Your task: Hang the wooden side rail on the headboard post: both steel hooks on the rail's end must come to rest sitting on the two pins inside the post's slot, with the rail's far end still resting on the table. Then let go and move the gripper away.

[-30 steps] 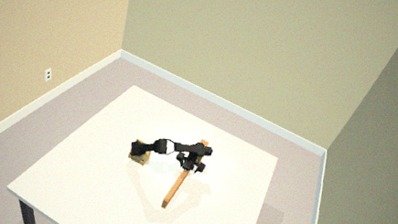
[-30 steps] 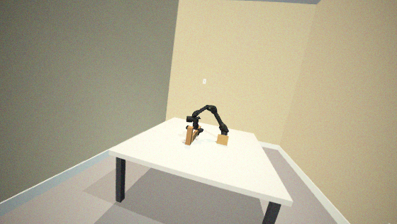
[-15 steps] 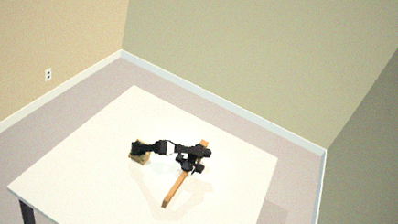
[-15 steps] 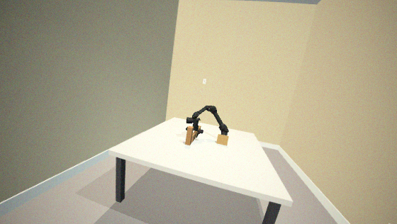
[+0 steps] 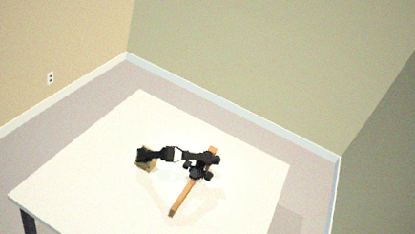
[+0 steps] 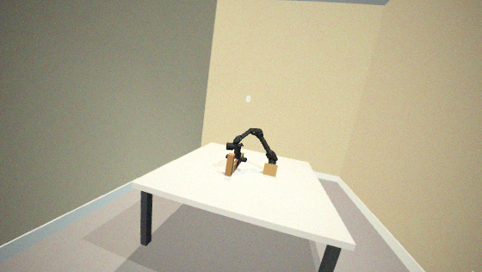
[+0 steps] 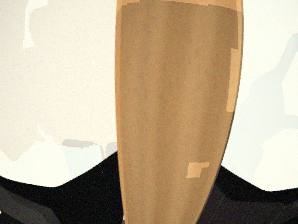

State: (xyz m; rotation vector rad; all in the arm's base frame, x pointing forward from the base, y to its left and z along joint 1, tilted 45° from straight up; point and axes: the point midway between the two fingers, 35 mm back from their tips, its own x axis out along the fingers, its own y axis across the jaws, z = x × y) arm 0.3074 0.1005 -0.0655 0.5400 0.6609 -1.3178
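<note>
Right now the upright headboard post is 1 cm behind my gripper tip, 14 cm to the left of it and 6 cm above it.
</note>
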